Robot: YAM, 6 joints.
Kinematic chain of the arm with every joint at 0, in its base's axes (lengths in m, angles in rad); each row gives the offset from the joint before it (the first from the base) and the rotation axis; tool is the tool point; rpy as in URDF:
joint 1: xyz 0 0 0.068 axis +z
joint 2: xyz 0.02 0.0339 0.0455 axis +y
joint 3: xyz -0.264 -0.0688 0 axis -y
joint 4: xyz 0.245 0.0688 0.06 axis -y
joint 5: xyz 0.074 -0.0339 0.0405 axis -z
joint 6: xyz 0.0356 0 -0.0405 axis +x
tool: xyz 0 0 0 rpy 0 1.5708 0
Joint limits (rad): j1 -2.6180..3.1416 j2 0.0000..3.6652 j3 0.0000..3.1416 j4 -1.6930..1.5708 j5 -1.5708..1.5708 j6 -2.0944..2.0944
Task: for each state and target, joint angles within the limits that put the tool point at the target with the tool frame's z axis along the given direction. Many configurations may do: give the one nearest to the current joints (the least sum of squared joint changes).
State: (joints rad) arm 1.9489 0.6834 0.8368 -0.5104 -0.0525 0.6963
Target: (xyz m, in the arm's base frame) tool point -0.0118 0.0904 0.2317 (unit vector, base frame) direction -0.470 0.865 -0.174
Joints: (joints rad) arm 1.4881 0.1303 0.3212 -0.3992 -0.5704 0.6963
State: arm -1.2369 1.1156 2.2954 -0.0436 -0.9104 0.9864
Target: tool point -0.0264 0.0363 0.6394 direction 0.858 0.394 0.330
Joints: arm -0.3729 1.0512 2.4459 -0.9283 -0.7470 0.9864
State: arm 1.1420 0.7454 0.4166 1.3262 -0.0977 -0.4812
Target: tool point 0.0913 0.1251 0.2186 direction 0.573 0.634 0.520
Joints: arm 0.9658 1.0213 0.0020 1.5698 0.1109 -0.4812
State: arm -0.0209 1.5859 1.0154 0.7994 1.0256 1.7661
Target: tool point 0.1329 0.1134 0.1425 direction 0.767 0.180 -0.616
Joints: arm 0.7920 0.9810 0.2529 -0.0176 0.4328 1.7661
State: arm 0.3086 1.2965 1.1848 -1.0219 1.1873 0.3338
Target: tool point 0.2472 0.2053 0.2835 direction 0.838 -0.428 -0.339
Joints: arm 0.7926 1.5374 1.1979 -0.5349 1.1132 0.3338
